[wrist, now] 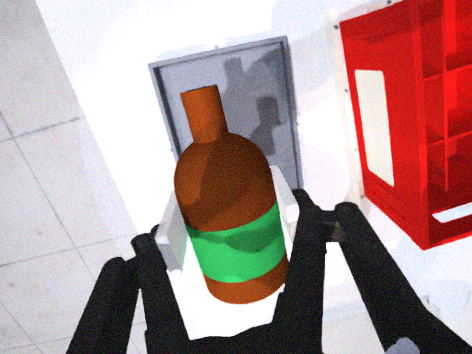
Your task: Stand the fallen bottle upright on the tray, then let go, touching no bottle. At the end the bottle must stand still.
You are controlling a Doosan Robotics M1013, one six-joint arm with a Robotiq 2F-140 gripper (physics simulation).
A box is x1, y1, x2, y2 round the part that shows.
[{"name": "my gripper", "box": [66, 165, 471, 353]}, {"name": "brown bottle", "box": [173, 84, 288, 304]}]
